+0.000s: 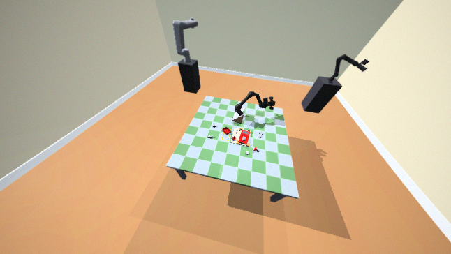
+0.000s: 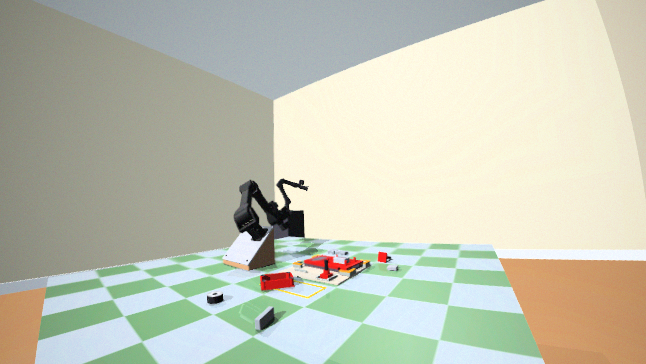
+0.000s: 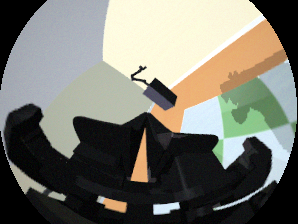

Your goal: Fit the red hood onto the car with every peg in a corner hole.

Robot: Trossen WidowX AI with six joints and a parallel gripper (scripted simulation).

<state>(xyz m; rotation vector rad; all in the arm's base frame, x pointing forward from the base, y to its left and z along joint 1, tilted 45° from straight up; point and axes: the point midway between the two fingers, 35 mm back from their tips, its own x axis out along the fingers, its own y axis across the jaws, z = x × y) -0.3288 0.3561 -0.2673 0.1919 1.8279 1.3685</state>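
My gripper tip is 60 cm short of the red hood, 61 cm to the left of it and 16 cm above it. From my gripper tip the other things lie so: grey engine block: 69 cm ahead, 37 cm to the right, 15 cm below; then black wheel: 56 cm ahead, 79 cm to the right, 16 cm below; then beige jig: 65 cm ahead, 40 cm to the right, 16 cm below.
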